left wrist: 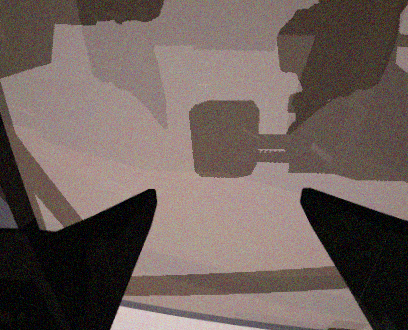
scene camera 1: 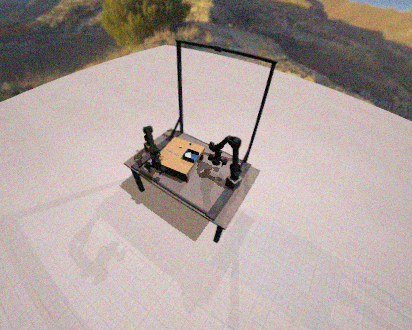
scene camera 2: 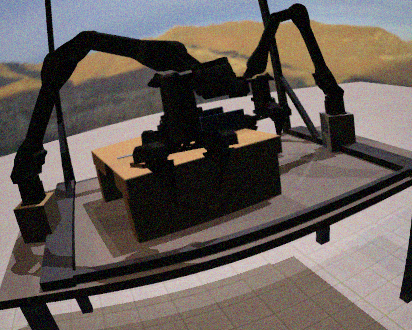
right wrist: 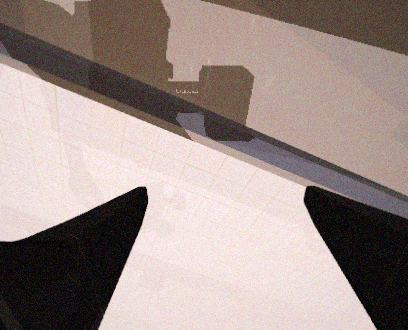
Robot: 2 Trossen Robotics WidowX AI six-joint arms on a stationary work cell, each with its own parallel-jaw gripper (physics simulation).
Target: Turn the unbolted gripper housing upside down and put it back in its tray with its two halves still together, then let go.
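Places are measured from the left arm's base along level axes (x ahead, y left, z up), in millimetres.
Where they show: left gripper, fingertip midpoint: (left wrist: 228,195) (scene camera 1: 217,165); right gripper, fingertip midpoint: (scene camera 1: 154,174) (scene camera 2: 196,196) (right wrist: 225,193); left arm's base, origin of the base link: (scene camera 1: 234,177) (scene camera 2: 336,113); right arm's base, origin of the base link: (scene camera 2: 33,200).
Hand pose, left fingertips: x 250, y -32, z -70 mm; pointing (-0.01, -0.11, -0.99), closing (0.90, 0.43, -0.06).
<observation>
Each offset is from my left fingertips to the top centre of the thing. Level surfaces: height alone.
A small tray, dark and blue {164 mm ahead, 208 mm left, 149 mm up} (scene camera 1: 194,157) (scene camera 2: 225,119), sits on the wooden platform near its right edge in scene camera 1, with a pale patch in it. The housing and its two halves cannot be made out separately. My left gripper (scene camera 1: 217,162) (scene camera 2: 279,131) (left wrist: 228,195) is open and empty, pointing down over the table to the right of the platform. My right gripper (scene camera 1: 154,171) (scene camera 2: 189,170) (right wrist: 225,193) is open and empty, in front of the platform's near side in scene camera 2. It partly hides the tray there.
The wooden platform {274 mm ahead, 261 mm left, 98 mm up} (scene camera 1: 175,164) (scene camera 2: 117,162) stands on the table {47 mm down} (scene camera 1: 197,192) (scene camera 2: 310,185), its dark side facing scene camera 2. A thin pale rod lies on its top. A tall black frame (scene camera 1: 180,90) rises from the table's far side. The table's edge shows in both wrist views.
</observation>
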